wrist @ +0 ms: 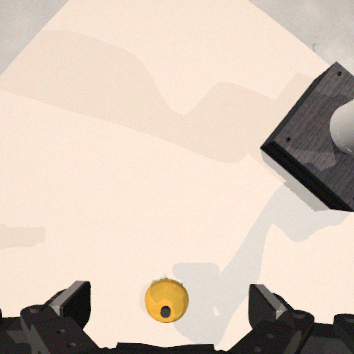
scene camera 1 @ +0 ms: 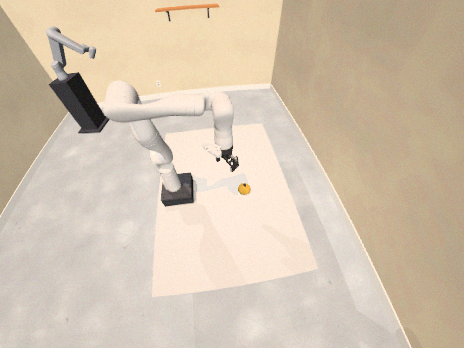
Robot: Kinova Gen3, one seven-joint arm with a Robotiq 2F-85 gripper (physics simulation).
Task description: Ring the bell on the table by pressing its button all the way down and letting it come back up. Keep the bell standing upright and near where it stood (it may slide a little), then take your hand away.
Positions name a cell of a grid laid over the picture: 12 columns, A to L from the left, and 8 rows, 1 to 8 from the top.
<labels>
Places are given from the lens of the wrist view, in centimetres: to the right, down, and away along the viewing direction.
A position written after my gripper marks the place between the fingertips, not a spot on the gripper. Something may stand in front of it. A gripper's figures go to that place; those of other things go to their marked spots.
my gripper (wrist: F7): 0, 7, 14
yellow bell (wrist: F7): -2, 21, 48
</labels>
